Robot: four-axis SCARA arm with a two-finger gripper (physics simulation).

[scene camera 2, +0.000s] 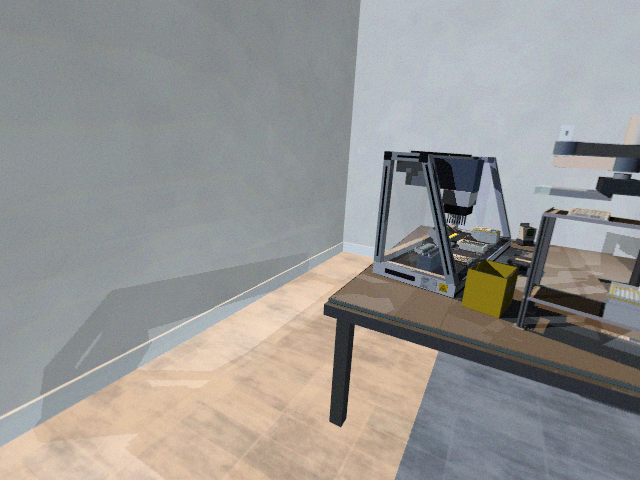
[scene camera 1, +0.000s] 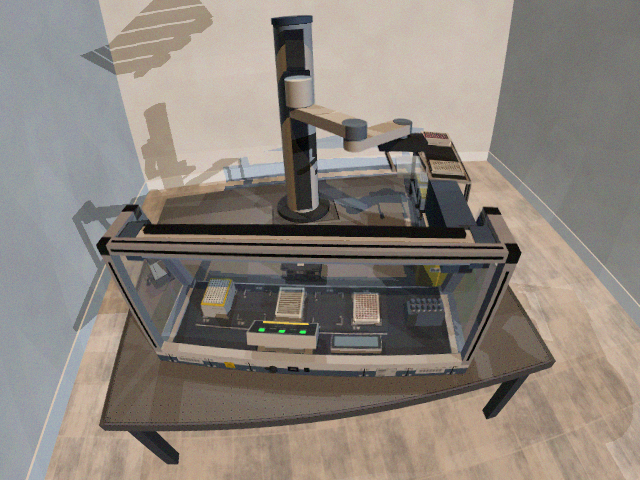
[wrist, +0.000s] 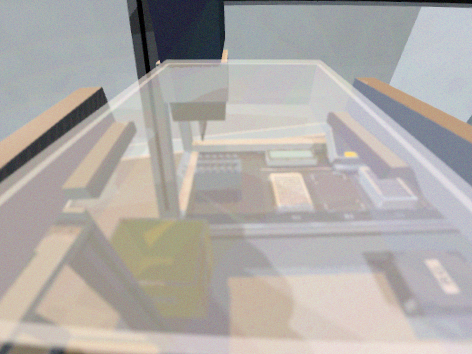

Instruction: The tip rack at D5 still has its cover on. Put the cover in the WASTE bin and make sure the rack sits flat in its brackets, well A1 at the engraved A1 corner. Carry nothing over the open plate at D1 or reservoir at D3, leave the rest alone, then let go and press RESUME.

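Places are measured from the arm's base along level axes (x ahead, y left, z up), in centimetres.
Where they show: gripper, fingertip midpoint: [scene camera 2: 550,190] [scene camera 1: 410,169] [wrist: 233,104]; arm's base at its link origin: [scene camera 1: 303,207].
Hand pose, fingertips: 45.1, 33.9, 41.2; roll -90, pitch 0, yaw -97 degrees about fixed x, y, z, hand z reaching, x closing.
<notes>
Things, the pixels of their top centre, and the offset from my fingertips, as dx, dy, dz. "spot": a spot on its surface instead.
- clear tip-rack cover at its top centre: [wrist: 238,101] [scene camera 1: 409,163] [scene camera 2: 561,187] -2.7, +0.4, +1.1
- yellow WASTE bin at its top centre: [wrist: 153,247] [scene camera 2: 494,268] +11.6, +11.1, -26.4
- reservoir at its top centre: [wrist: 386,182] [scene camera 1: 290,301] [scene camera 2: 472,243] +21.8, -44.3, -32.3
- enclosure's upright at a spot on its surface: [scene camera 2: 438,227] spot: +31.4, +10.9, -15.6
My gripper [wrist: 233,104] is shut on the clear tip-rack cover [wrist: 260,250] [scene camera 2: 571,192], held level and high above the table. The fingers lie along its two long sides. The yellow WASTE bin [scene camera 1: 434,274] [scene camera 2: 483,289] [wrist: 175,265] stands open-topped beside the enclosure; through the cover it shows at the lower left of the wrist view. The tip rack [scene camera 1: 217,297] [scene camera 2: 485,235] stands uncovered at the deck's left in scene camera 1; its seating and A1 corner are too small to judge. The reservoir [scene camera 1: 290,303] and open plate [scene camera 1: 366,307] [wrist: 291,191] are on the deck.
The enclosure's upright [scene camera 2: 438,227] and top beam [scene camera 1: 310,250] frame the deck. A tube rack [scene camera 1: 424,310] [wrist: 218,180] stands at one end. A shelf stand [scene camera 2: 537,268] with labware is beside the bin. A dark box [wrist: 425,280] with an unreadable white label sits behind the deck.
</notes>
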